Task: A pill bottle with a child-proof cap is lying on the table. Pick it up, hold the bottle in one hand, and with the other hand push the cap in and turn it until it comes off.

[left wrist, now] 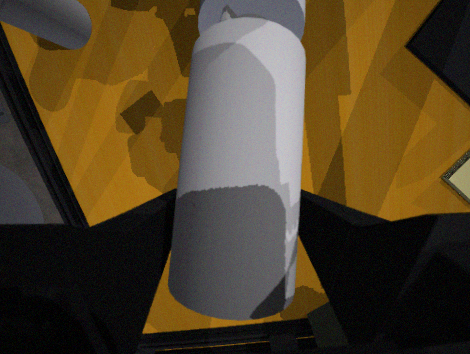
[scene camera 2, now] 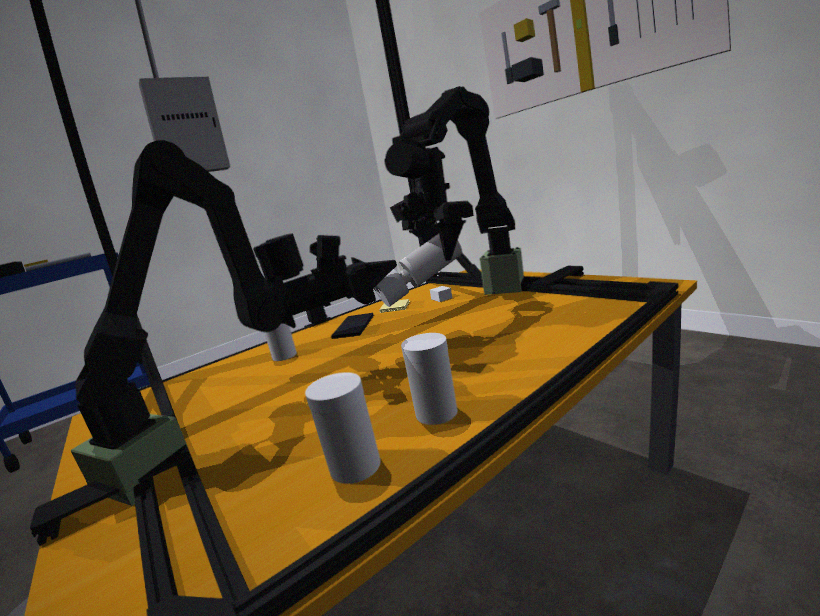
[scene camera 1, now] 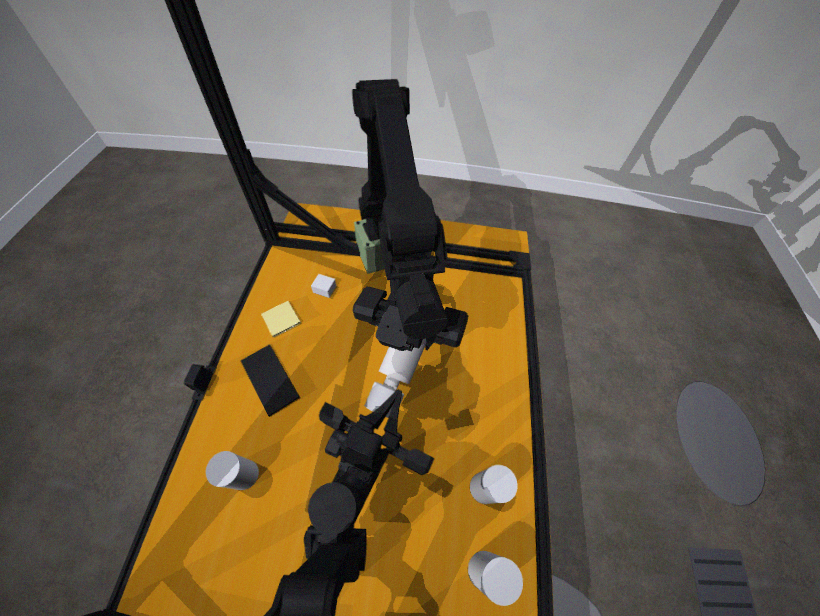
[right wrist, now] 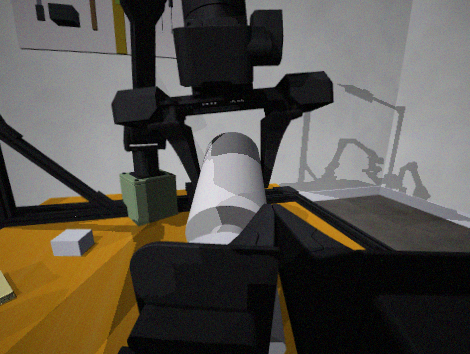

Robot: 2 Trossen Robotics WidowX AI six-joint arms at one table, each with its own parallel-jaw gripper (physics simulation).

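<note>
The white pill bottle point(scene camera 1: 403, 364) point(scene camera 2: 427, 259) point(left wrist: 240, 140) point(right wrist: 226, 182) is held tilted in the air above the orange table point(scene camera 1: 493, 367). My left gripper point(scene camera 1: 404, 351) point(scene camera 2: 442, 246) point(left wrist: 235, 195) point(right wrist: 233, 191) is shut on its body from above. The white cap point(scene camera 1: 380, 396) point(scene camera 2: 392, 285) point(left wrist: 255, 14) sits at the lower end, and a narrow neck shows between cap and body in scene camera 1. My right gripper point(scene camera 1: 397, 399) point(scene camera 2: 387, 269) point(right wrist: 270, 211) is shut on nothing. Its closed fingers lie against the side of the cap end.
Three white cylinders point(scene camera 1: 232, 469) point(scene camera 1: 493, 484) point(scene camera 1: 496, 577) stand on the near half of the table. A black slab point(scene camera 1: 270, 379) point(scene camera 2: 353, 325), a yellow pad point(scene camera 1: 281, 318) and a small white block point(scene camera 1: 323, 285) point(right wrist: 73, 241) lie at the left. The left arm's green base point(scene camera 1: 367, 245) point(right wrist: 148, 197) is at the far edge.
</note>
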